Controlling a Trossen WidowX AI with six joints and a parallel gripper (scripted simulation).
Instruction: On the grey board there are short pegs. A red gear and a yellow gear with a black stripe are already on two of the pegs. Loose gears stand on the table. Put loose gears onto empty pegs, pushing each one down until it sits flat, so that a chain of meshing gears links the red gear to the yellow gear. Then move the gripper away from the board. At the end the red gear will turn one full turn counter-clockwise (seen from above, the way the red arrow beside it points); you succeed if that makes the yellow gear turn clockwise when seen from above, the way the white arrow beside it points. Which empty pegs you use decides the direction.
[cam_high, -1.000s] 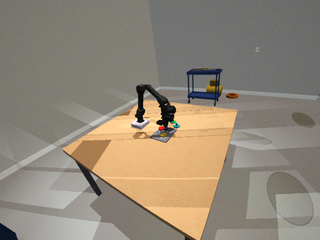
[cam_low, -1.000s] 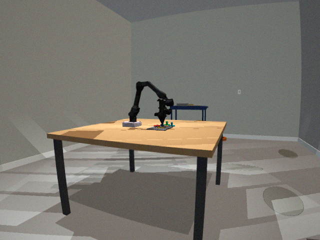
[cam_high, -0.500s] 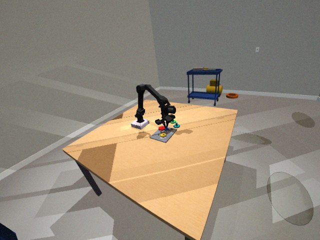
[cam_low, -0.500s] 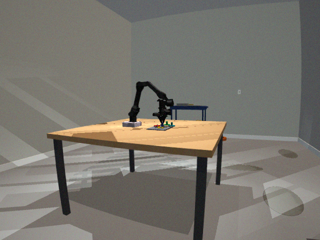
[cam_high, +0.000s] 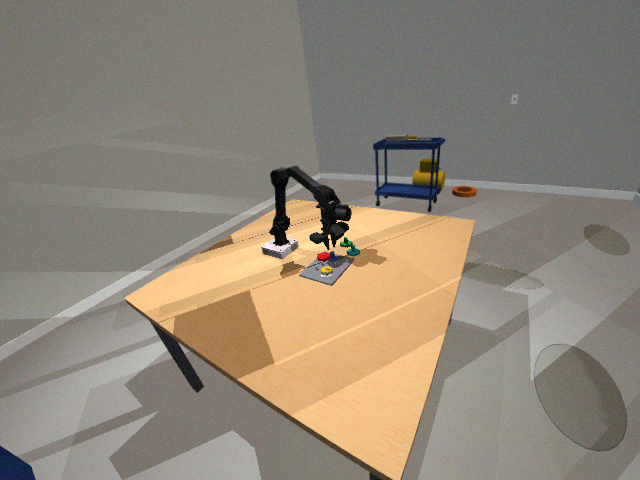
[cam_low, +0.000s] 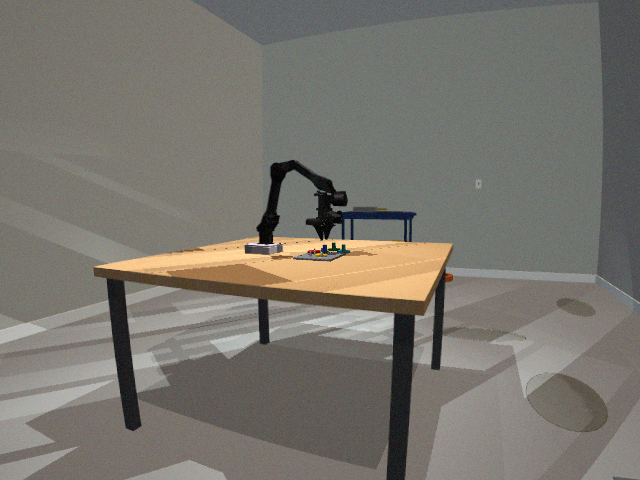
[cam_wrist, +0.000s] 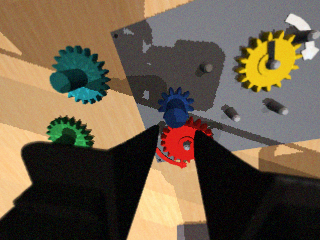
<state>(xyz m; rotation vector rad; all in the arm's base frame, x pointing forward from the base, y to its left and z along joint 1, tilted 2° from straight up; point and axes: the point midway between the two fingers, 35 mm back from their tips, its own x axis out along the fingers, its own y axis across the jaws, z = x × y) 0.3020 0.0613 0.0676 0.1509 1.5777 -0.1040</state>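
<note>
My gripper tip is 40 mm above the blue gear. From my gripper tip the other things lie so: yellow gear (90 mm to the right, 50 mm below, 40 mm ahead); red gear (50 mm below, 50 mm behind, 10 mm to the right); red arrow (80 mm behind, 60 mm below, 10 mm to the left).
</note>
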